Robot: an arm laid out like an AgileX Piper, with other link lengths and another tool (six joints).
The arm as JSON. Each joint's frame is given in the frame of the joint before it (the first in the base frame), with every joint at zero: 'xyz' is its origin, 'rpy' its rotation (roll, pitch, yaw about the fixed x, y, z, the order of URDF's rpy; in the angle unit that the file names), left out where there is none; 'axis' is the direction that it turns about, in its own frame. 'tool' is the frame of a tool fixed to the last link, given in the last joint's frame.
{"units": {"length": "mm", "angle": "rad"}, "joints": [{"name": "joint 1", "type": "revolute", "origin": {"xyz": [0.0, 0.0, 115.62]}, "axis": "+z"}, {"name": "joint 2", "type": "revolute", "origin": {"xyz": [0.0, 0.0, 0.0], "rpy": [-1.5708, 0.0, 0.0]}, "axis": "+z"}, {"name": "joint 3", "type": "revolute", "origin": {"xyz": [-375.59, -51.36, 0.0]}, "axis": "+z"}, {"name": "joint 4", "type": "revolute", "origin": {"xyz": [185.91, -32.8, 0.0], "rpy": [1.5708, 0.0, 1.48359]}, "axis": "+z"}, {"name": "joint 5", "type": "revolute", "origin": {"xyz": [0.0, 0.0, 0.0], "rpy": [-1.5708, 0.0, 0.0]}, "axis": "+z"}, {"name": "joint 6", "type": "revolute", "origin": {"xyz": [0.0, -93.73, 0.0], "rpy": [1.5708, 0.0, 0.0]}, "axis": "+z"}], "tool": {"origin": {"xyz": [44.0, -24.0, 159.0], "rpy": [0.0, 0.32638, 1.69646]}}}
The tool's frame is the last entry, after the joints.
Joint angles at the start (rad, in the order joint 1, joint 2, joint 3, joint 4, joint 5, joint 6):
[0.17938 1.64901 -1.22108 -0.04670 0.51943 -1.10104]
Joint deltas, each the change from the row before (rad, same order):
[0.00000 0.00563 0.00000 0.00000 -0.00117 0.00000]
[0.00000 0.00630 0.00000 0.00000 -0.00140 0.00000]
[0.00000 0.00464 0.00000 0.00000 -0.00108 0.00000]
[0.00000 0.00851 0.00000 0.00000 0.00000 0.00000]
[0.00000 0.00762 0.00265 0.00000 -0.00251 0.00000]
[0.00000 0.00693 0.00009 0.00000 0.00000 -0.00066]
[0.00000 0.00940 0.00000 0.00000 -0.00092 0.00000]
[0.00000 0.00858 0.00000 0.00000 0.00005 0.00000]
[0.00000 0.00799 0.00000 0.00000 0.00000 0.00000]
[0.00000 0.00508 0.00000 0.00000 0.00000 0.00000]
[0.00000 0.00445 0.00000 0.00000 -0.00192 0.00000]
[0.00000 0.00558 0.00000 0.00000 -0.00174 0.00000]
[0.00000 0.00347 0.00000 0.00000 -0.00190 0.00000]
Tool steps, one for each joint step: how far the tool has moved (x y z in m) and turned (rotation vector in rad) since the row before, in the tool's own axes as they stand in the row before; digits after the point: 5 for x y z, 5 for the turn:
[-0.00014 -0.00032 0.00241 0.00223 0.00382 0.00062]
[-0.00017 -0.00035 0.00269 0.00245 0.00419 0.00067]
[-0.00013 -0.00025 0.00198 0.00178 0.00305 0.00049]
[0.00016 -0.00075 0.00377 0.00431 0.00723 0.00125]
[0.00043 -0.00088 0.00377 0.00386 0.00665 0.00106]
[0.00013 -0.00061 0.00308 0.00376 0.00597 0.00041]
[0.00000 -0.00070 0.00410 0.00426 0.00723 0.00122]
[0.00018 -0.00076 0.00380 0.00436 0.00734 0.00127]
[0.00015 -0.00070 0.00354 0.00404 0.00679 0.00117]
[0.00009 -0.00044 0.00225 0.00257 0.00432 0.00075]
[-0.00030 -0.00012 0.00184 0.00123 0.00219 0.00031]
[-0.00024 -0.00024 0.00235 0.00190 0.00330 0.00051]
[-0.00031 -0.00004 0.00141 0.00075 0.00138 0.00017]

